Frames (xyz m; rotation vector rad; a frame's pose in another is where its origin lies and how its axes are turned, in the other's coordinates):
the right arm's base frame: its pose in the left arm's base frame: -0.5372 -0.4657 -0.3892 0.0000 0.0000 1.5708
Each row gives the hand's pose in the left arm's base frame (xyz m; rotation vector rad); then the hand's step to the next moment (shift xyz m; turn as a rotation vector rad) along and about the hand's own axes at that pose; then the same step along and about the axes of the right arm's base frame.
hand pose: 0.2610 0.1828 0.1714 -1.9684 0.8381 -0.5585
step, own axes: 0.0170 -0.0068 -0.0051 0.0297 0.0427 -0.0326
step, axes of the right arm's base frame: -0.0130 -0.0103 0.0094 -0.0560 0.0161 -0.0192
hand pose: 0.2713 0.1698 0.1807 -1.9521 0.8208 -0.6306
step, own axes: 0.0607 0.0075 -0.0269 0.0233 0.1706 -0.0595
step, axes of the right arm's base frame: -0.0631 -0.0184 0.0123 -0.1138 0.0768 -0.1197
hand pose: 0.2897 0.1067 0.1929 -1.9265 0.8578 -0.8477
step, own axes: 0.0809 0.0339 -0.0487 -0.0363 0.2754 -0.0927
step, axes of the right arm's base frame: -0.0998 0.0042 0.0093 -0.1224 0.1610 -0.2118
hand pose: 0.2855 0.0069 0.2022 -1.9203 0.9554 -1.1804
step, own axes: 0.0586 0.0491 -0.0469 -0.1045 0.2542 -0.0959
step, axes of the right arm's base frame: -0.0822 0.0358 0.0004 -0.0544 0.1808 -0.2216
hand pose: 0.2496 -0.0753 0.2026 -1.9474 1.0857 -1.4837
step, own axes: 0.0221 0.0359 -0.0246 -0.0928 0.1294 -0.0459
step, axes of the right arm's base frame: -0.0363 0.0320 -0.0064 0.0040 0.0935 -0.1368
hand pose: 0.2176 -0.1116 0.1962 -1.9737 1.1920 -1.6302
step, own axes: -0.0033 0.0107 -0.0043 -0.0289 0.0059 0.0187
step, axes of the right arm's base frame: -0.0028 0.0082 -0.0083 0.0135 -0.0148 -0.0286
